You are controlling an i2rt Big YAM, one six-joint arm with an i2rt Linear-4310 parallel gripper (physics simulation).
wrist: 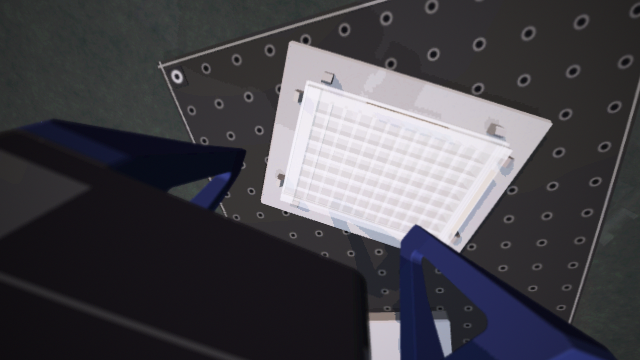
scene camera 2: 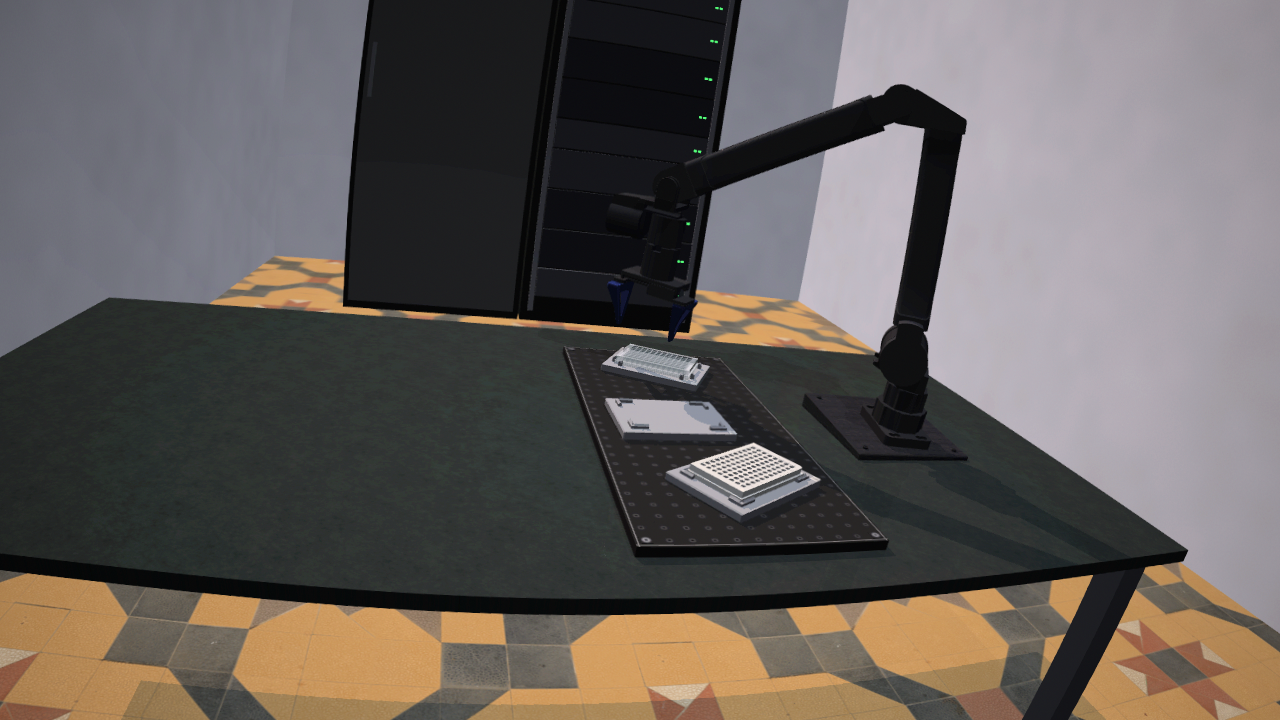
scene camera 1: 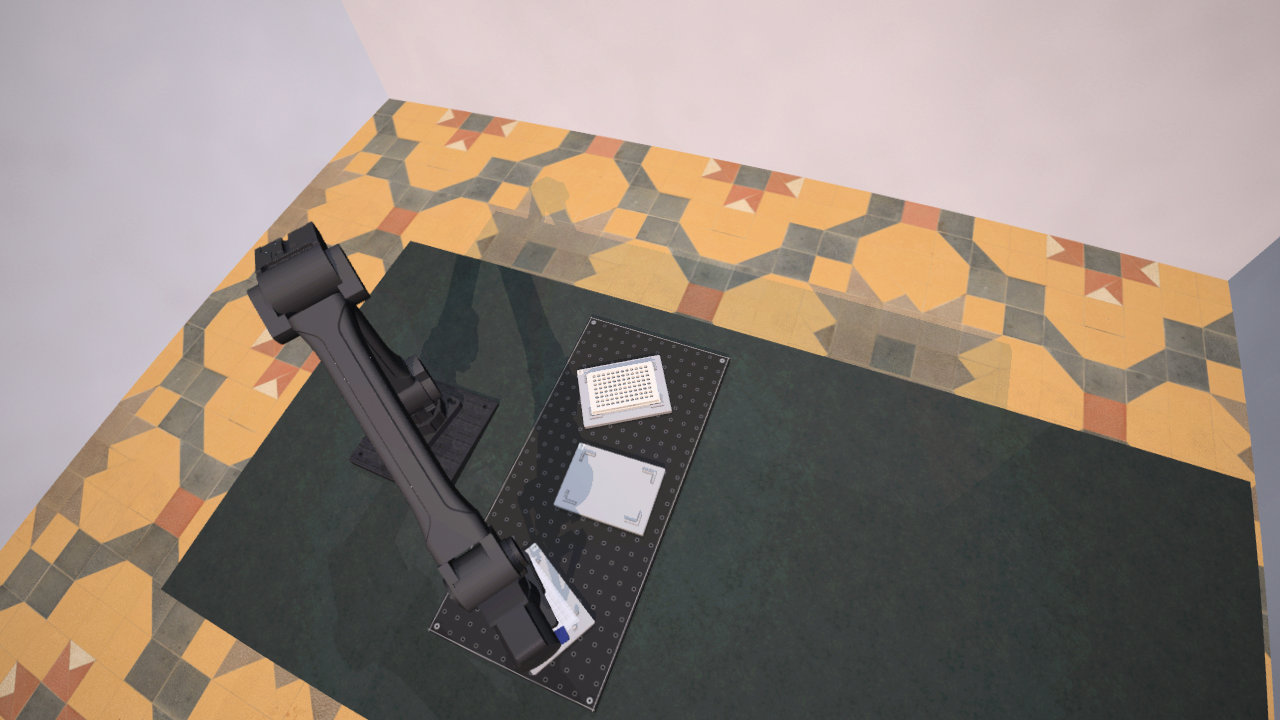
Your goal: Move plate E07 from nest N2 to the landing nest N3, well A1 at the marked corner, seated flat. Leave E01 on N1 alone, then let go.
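Observation:
A clear gridded plate lies on a pale nest with small corner posts. A white plate with dark wells sits on another nest. The middle nest bears no plate. I cannot read plate labels, nest numbers or the A1 mark, so which plate is E07 is unclear. My gripper is open and empty above the clear plate, its blue fingers wide apart; the arm hides part of that plate in scene camera 1.
All three nests stand on a black perforated board on the dark green table. The arm's base stands beside the board. A dark rack cabinet stands behind the table.

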